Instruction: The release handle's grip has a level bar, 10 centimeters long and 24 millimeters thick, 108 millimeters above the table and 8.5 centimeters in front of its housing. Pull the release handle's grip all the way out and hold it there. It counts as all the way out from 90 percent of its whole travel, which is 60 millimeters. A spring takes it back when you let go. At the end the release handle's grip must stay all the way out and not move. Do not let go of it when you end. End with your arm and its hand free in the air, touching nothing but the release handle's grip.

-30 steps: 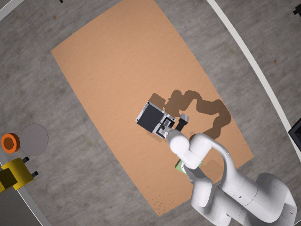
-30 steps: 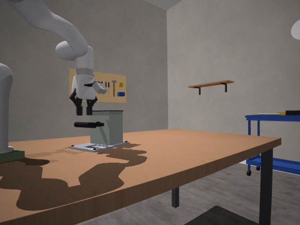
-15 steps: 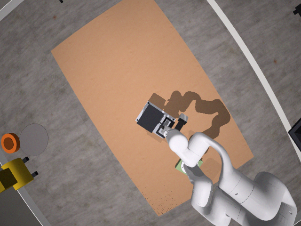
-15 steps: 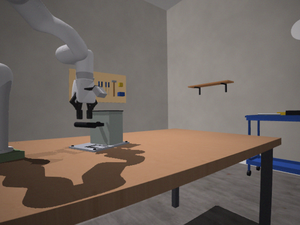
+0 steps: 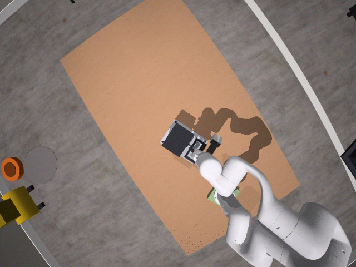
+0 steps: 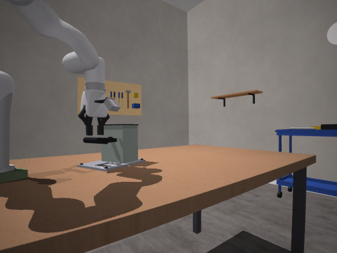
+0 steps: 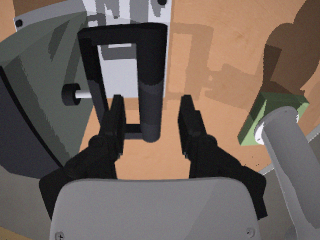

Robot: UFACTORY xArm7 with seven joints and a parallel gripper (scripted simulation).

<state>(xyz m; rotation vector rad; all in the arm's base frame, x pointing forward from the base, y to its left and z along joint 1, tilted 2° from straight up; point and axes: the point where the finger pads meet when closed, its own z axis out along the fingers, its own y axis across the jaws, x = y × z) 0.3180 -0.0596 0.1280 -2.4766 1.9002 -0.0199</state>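
Right now the pale baseplate is 140 mm below my hand, 90 mm ahead of it and 20 mm to the left of it.
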